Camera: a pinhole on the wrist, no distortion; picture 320 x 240 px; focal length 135.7 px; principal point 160.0 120.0 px. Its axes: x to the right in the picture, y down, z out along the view. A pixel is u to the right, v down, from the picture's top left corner.
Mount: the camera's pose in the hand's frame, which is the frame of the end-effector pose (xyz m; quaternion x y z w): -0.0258 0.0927 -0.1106 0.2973 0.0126 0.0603 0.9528
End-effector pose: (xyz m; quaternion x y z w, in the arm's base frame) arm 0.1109 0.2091 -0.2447 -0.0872 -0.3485 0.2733 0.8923
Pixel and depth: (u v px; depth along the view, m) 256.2 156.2 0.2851
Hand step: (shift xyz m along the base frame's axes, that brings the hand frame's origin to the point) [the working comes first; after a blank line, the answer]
In the camera's frame: 0.2021 0.0761 0.2851

-0.0098 0.1102 0.2249
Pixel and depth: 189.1 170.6 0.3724
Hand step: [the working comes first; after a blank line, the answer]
In the camera's frame: 0.0799 0.1389 0.3724

-0.1499 0.0282 0.2376
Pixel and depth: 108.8 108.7 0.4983
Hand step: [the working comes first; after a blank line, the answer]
In the camera's frame: -0.1880 -0.0415 0.4983

-0.1866 -0.3125 0.1858
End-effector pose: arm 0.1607 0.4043 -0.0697 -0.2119 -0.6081 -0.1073 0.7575
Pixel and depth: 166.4 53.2 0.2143
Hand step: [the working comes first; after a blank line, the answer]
In the camera's frame: 0.0101 -0.1055 0.2143

-0.0508 -0.0970 0.0307
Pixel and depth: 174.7 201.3 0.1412
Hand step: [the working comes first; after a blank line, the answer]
In the camera's frame: 0.0153 0.0846 0.1412

-0.0146 0.0976 -0.0177
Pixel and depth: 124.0 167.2 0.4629
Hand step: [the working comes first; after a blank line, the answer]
In the camera's frame: -0.1228 0.1610 0.4629

-0.3702 0.1031 -0.0612
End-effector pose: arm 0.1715 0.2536 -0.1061 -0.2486 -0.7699 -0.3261 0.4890
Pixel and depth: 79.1 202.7 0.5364
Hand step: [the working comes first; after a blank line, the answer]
In the camera's frame: -0.3198 0.3269 0.5364

-0.1530 0.3714 -0.4708
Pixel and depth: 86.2 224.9 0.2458
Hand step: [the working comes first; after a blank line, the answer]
In the camera's frame: -0.1337 0.1900 0.2458

0.0133 0.1985 -0.1875
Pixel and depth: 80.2 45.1 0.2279
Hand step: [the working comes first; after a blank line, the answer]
In the camera's frame: -0.1340 -0.1258 0.2279

-0.0587 -0.1085 -0.1618
